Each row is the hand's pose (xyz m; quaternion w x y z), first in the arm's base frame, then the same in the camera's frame.
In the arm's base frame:
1: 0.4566 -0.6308 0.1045 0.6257 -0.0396 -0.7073 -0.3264
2: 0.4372 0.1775 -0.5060 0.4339 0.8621 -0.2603 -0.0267
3: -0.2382 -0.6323 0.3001 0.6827 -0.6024 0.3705 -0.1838
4: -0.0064 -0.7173 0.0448 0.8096 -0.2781 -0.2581 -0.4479
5: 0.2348 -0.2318 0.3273 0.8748 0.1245 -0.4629 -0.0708
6: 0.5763 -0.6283 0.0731 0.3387 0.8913 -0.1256 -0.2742
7: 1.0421 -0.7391 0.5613 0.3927 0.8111 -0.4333 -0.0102
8: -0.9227 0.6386 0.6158 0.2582 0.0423 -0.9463 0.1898
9: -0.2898 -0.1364 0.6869 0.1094 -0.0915 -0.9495 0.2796
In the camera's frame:
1: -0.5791 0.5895 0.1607 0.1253 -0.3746 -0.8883 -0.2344
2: 0.2464 0.5295 -0.4236 0.5500 0.4567 -0.6602 0.2305
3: -1.0084 0.9438 -0.2989 0.4014 -0.5327 0.1910 -0.7201
4: -0.8701 0.6283 -0.2125 0.3061 -0.4362 -0.5578 -0.6364
5: -0.4547 1.0408 -0.0365 0.5544 -0.3402 -0.7461 -0.1423
6: -0.5041 0.5315 0.2403 0.4489 0.6465 -0.6162 0.0276
7: -0.5073 0.7321 0.8940 0.4433 0.3667 -0.7607 0.3006
8: -0.4715 2.0590 -1.1059 0.0505 0.4423 0.7938 -0.4144
9: -0.7725 1.5289 -0.3092 0.1875 0.5294 0.6669 -0.4897

